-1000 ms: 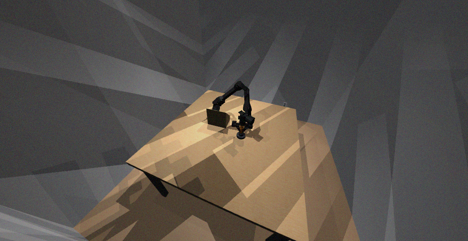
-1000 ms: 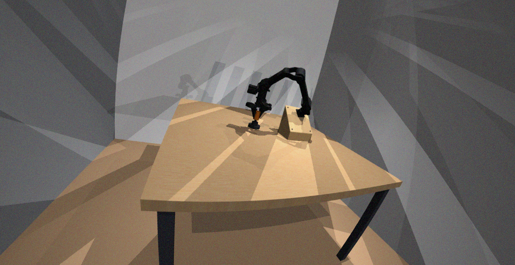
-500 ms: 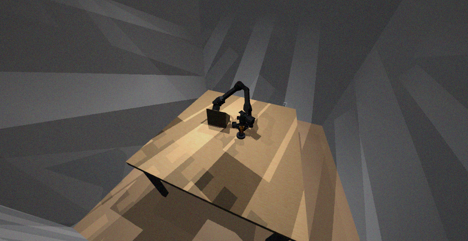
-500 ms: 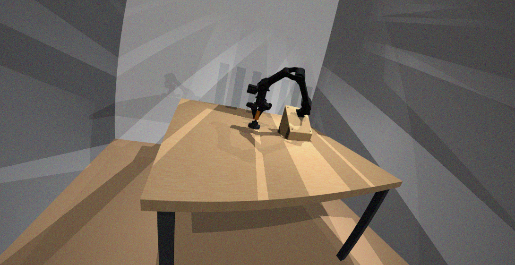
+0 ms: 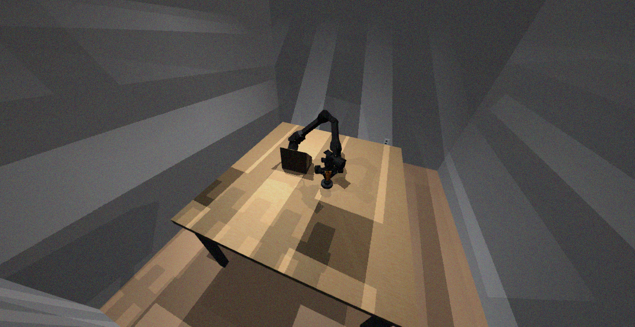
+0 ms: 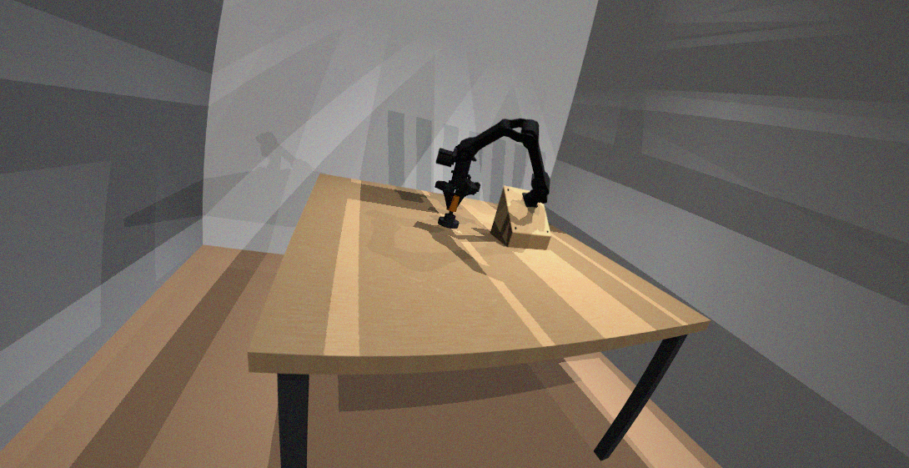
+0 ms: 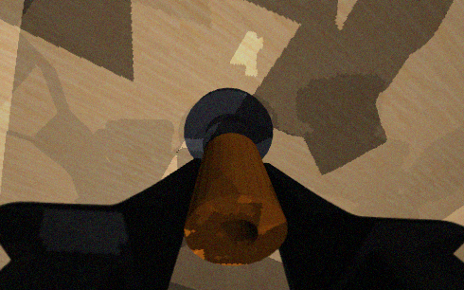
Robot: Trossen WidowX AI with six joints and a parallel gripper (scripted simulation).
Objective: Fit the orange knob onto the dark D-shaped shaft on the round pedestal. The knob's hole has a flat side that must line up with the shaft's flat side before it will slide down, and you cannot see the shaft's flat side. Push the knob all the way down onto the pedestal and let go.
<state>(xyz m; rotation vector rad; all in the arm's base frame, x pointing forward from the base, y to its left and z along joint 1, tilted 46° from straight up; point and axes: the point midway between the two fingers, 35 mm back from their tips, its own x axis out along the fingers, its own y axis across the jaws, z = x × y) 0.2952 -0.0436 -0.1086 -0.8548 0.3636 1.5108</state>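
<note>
Right now the orange knob is 2 cm above my gripper tip. Also, from my gripper tip: dark round pedestal (4 cm below).
</note>
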